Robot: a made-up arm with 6 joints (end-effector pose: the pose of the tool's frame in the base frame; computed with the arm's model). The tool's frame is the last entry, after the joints.
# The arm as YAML. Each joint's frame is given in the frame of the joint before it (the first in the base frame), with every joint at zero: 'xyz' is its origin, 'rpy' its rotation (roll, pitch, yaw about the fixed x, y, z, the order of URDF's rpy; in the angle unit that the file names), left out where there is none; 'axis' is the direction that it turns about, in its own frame. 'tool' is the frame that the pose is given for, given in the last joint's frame.
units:
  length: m
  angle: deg
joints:
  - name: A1
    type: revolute
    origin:
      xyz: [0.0, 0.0, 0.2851]
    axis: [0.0, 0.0, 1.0]
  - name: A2
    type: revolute
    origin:
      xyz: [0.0, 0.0, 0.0]
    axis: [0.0, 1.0, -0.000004]
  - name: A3
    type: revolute
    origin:
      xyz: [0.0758, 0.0, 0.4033]
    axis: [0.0, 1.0, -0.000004]
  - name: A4
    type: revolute
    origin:
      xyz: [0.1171, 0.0, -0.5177]
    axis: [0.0, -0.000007, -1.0]
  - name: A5
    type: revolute
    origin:
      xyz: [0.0, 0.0, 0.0]
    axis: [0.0, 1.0, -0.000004]
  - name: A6
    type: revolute
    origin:
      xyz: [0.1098, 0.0, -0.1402]
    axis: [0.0, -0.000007, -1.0]
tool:
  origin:
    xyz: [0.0, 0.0, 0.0]
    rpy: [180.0, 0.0, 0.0]
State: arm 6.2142 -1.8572 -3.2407 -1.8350 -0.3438 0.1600
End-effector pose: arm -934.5 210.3 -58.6 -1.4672 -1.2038 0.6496
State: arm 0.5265 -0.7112 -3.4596 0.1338 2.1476 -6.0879
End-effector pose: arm -558.8 -297.4 965.3 -1.3582 -0.4071 -2.1042
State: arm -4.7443 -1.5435 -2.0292 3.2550 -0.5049 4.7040
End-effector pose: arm -37.8 -604.0 924.6 -0.0743 -0.0503 0.0610
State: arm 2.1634 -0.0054 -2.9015 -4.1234 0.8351 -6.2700
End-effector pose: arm -79.3 72.7 1394.1 0.2515 -0.7330 1.2196
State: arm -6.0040 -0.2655 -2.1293 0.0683 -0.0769 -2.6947
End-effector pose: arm 227.4 56.7 1331.5 0.0860 0.6820 0.7619
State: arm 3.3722 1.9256 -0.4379 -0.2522 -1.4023 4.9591
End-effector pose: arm 64.7 -24.9 -229.9 2.1797 -2.1457 0.3968
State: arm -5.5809 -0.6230 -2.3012 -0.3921 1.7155 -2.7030
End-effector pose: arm 24.5 -56.6 1243.2 0.0602 1.9383 0.4289
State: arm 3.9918 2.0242 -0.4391 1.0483 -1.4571 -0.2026
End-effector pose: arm -34.2 160.3 -146.4 1.2150 -2.2366 -1.4474
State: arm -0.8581 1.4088 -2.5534 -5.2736 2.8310 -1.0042
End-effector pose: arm 621.8 -528.7 137.8 -1.2199 -0.5124 0.0763
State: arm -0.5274 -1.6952 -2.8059 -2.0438 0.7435 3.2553
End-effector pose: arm -970.0 550.5 335.3 1.6524 -0.9703 -1.3067
